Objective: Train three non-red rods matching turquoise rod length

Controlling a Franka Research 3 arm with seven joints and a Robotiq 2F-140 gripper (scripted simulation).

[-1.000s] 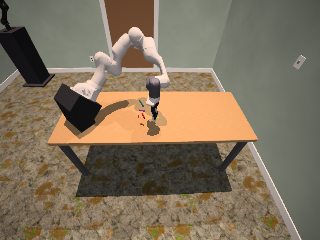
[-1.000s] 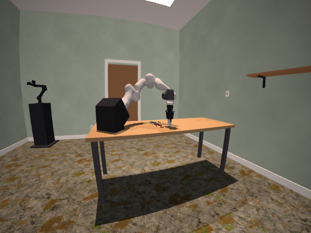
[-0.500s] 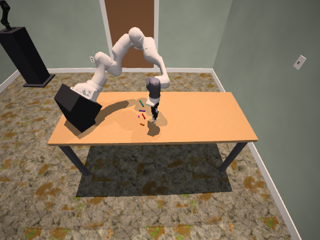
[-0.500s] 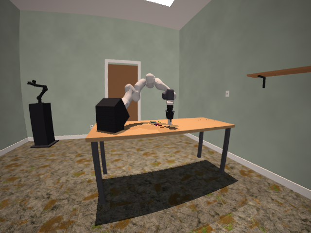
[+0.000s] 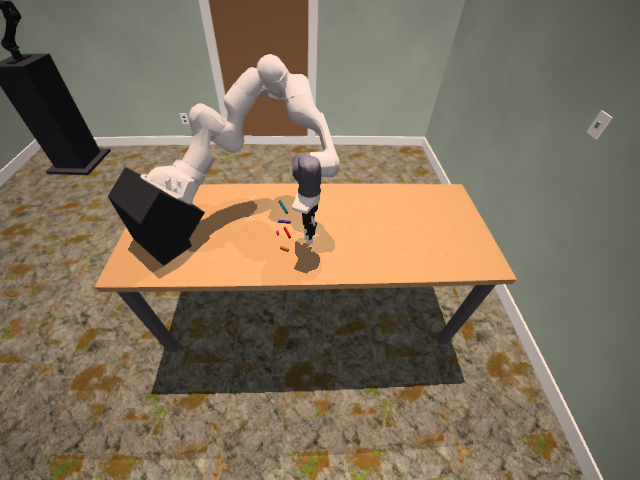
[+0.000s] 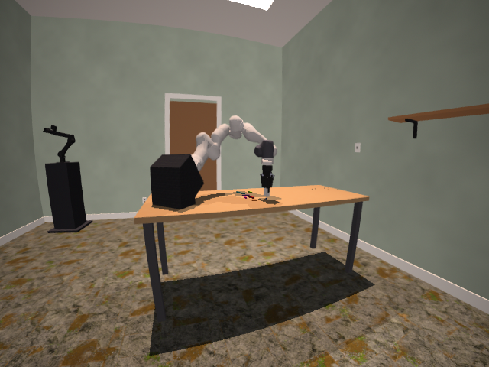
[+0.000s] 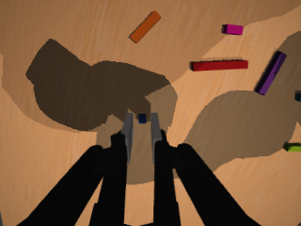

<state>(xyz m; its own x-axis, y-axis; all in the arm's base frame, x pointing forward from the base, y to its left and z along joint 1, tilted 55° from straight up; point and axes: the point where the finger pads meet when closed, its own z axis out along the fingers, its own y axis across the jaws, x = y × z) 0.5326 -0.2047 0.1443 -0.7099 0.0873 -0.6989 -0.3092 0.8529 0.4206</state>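
The blue rod is 50 mm below my hand. Also, from my hand: magenta rod (150 mm behind, 60 mm to the left, 50 mm below); red rod (100 mm behind, 60 mm to the left, 50 mm below); orange rod (100 mm behind, 50 mm below, 40 mm to the right).
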